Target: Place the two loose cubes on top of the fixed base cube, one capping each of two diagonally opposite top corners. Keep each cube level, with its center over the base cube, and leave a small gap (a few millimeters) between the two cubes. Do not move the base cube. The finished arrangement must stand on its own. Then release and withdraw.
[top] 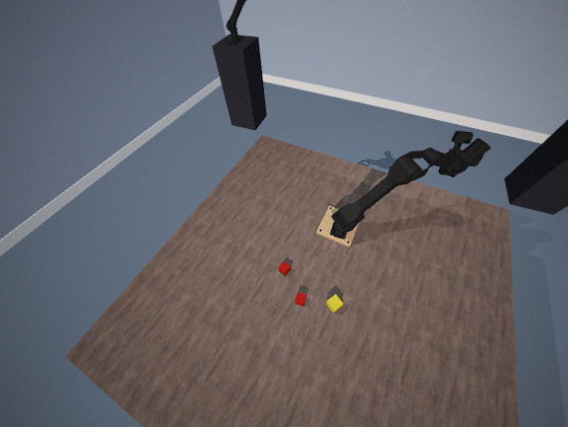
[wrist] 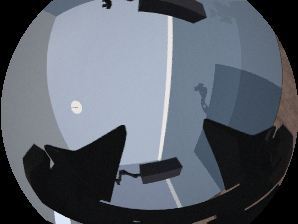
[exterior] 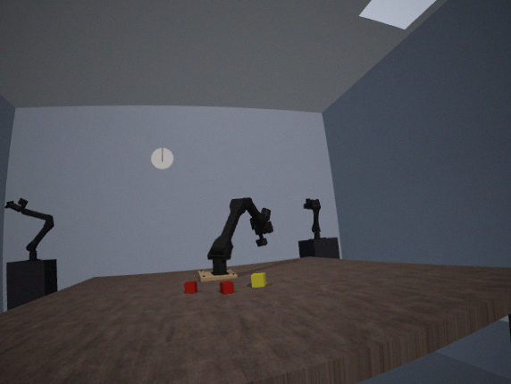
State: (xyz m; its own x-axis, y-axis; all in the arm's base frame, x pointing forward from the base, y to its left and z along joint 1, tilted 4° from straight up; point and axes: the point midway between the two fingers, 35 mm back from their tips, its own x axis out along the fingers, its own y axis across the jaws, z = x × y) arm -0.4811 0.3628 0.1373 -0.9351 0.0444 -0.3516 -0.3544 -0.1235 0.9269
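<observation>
The yellow cube is 800 mm ahead of my gripper tip, 310 mm to the right of it and 150 mm below it.
</observation>
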